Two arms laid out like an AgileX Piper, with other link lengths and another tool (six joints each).
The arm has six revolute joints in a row. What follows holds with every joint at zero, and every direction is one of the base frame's.
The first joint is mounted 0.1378 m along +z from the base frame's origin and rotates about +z.
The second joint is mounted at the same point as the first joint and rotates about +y.
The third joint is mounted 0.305 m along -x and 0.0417 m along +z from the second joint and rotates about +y.
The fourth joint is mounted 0.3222 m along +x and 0.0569 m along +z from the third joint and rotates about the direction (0.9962, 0, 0.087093).
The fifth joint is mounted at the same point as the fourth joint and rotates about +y.
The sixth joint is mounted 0.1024 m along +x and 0.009 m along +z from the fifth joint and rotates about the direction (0.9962, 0, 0.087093).
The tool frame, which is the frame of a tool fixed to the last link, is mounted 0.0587 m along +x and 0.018 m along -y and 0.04 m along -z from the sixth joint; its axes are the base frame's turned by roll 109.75, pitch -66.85 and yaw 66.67 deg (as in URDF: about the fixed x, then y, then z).
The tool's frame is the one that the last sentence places.
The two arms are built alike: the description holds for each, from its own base.
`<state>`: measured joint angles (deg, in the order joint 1, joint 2, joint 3, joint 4, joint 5, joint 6); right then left.
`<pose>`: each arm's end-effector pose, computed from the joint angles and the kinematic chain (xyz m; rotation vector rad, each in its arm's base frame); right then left.
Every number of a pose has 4 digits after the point. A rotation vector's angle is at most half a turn.
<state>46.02 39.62 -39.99 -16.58 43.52 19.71 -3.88 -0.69 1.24 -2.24 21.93 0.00</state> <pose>0.1745 0.1193 0.2944 2.6186 1.2796 1.1059 0.1524 -0.0323 0.1402 2.4448 0.3346 1.3542</pose>
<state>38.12 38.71 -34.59 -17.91 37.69 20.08 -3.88 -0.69 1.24 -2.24 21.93 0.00</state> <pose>0.1923 0.0964 0.2684 2.6276 1.1117 1.1195 0.1524 -0.0323 0.1402 2.4448 0.3346 1.3542</pose>
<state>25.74 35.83 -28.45 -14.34 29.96 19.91 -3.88 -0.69 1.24 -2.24 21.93 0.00</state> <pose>0.2042 0.0636 0.2441 2.7029 0.8218 1.1924 0.1524 -0.0323 0.1402 2.4448 0.3346 1.3542</pose>
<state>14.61 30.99 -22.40 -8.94 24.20 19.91 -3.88 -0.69 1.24 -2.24 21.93 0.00</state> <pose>0.2023 0.0336 0.2239 2.7624 0.5081 1.2854 0.1524 -0.0323 0.1402 2.4448 0.3346 1.3542</pose>
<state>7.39 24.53 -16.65 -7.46 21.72 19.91 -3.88 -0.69 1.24 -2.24 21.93 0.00</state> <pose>0.1905 0.0096 0.2060 2.7346 0.3118 1.3439 0.1524 -0.0323 0.1402 2.4448 0.3346 1.3542</pose>
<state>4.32 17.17 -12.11 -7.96 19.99 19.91 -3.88 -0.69 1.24 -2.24 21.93 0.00</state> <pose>0.1792 -0.0019 0.1976 2.6612 0.2375 1.4350 0.1524 -0.0323 0.1402 2.4448 0.3346 1.3542</pose>
